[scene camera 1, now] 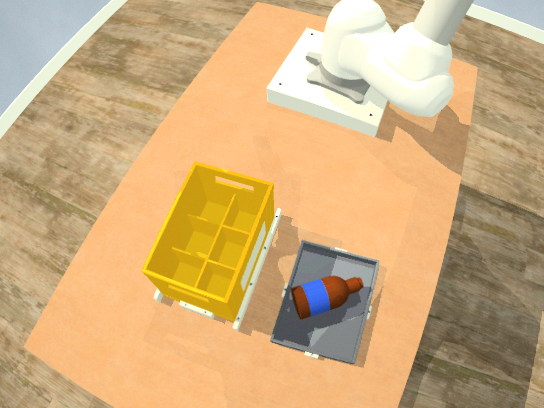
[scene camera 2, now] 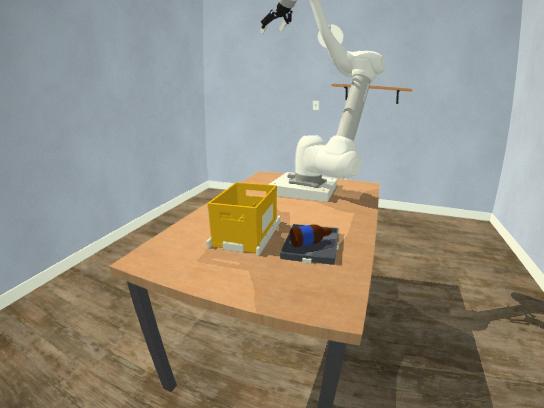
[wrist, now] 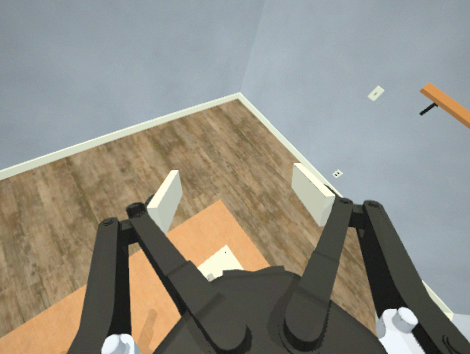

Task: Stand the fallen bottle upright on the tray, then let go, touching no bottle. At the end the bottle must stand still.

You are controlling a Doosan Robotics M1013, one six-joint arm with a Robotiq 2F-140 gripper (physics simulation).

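Frame: origin at the arm's base, x back, y right, z up, level; millimetres.
Seen in the pictures: gripper, fingertip midpoint: (scene camera 2: 271, 31) (wrist: 237, 178); arm's base, link origin: (scene camera 1: 344, 75) (scene camera 2: 308, 182).
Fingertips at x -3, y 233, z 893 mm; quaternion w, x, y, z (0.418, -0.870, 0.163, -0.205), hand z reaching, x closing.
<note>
Pixels of each thing's middle, then the offset from my fingertips to it. Level surfaces: height alone.
- brown bottle, body centre: (scene camera 1: 329, 293) (scene camera 2: 312, 234) dx -614, dy -483, dz -903 mm
- grey tray, body centre: (scene camera 1: 327, 301) (scene camera 2: 311, 242) dx -624, dy -487, dz -932 mm
- yellow crate, body centre: (scene camera 1: 214, 243) (scene camera 2: 245, 214) dx -651, dy -213, dz -857 mm
- table's, surface height: dz -945 mm
A brown bottle (scene camera 1: 322, 296) (scene camera 2: 309, 235) with a blue label lies on its side on the grey tray (scene camera 1: 334, 354) (scene camera 2: 306, 259). In scene camera 1 its neck points right and slightly up, towards the tray's right wall, and its base is near the left wall. My gripper (scene camera 2: 272, 29) (wrist: 237, 178) is open and empty, high above the table and far from the bottle. The gripper does not show in scene camera 1. The bottle and the tray do not show in the wrist view.
A yellow crate (scene camera 1: 229, 305) (scene camera 2: 232, 225) with empty compartments stands left of the tray, with white rails (scene camera 1: 257, 270) along its side. The white robot base plate (scene camera 1: 325, 112) (scene camera 2: 300, 191) is at the table's (scene camera 1: 350, 175) (scene camera 2: 240, 285) far end. A wall shelf (scene camera 2: 372, 87) (wrist: 450, 107) is behind.
</note>
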